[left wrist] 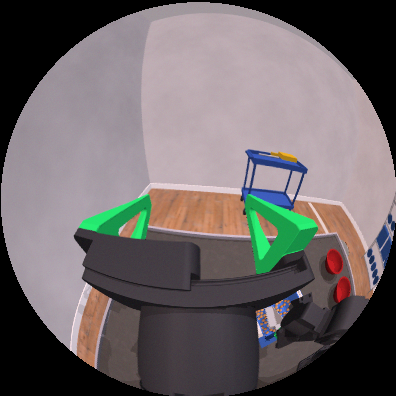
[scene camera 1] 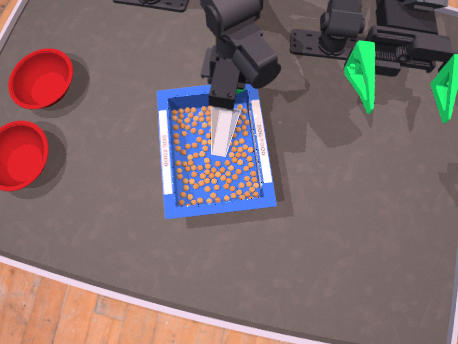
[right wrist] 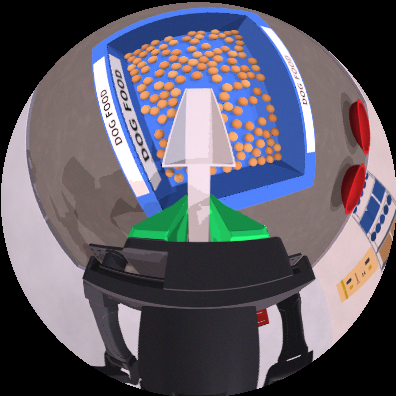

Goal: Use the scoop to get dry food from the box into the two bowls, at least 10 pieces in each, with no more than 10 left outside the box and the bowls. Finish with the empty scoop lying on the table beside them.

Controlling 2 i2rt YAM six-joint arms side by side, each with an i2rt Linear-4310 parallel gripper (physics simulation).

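Frame: origin at the left arm's base, x ahead, y left, z up, level; metres.
Seen in the pictures: left gripper, fingertip midpoint: (left wrist: 197,199) (scene camera 1: 409,116); right gripper, fingertip midpoint: (left wrist: 277,332) (right wrist: 198,199); left arm's base, origin of the base link: (scene camera 1: 330,46) (right wrist: 117,254).
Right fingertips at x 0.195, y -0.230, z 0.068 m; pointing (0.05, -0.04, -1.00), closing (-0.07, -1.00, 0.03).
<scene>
Offsets run from my right fingertips to a thing's top centre. Level surfaces: height alone.
My right gripper (right wrist: 198,199) is shut on the handle of the white scoop (scene camera 1: 223,132) (right wrist: 198,127). The scoop's pan is over the blue box (scene camera 1: 220,210) (right wrist: 300,177), at its end nearest the arm, and no pieces show in the pan. Many round orange pieces of dry food (scene camera 1: 217,174) (right wrist: 197,75) lie spread over the box floor. Two red bowls, one upper @(dx -0.019, dy -0.437, dz -0.015 m) (scene camera 1: 46,82) and one lower @(dx +0.172, dy -0.446, dz -0.015 m) (scene camera 1: 22,157), stand at the left of scene camera 1; no pieces show in them. My left gripper (scene camera 1: 407,117) (left wrist: 197,199) is open and empty, far to the right of the box.
The dark table @(dz -0.068 m) (scene camera 1: 325,240) bears the box and bowls, with a pale edge strip (scene camera 1: 100,292) along the front. The bases of the arms are along the top of scene camera 1. A blue cart (left wrist: 276,161) stands on the wooden floor beyond the table in the left wrist view.
</scene>
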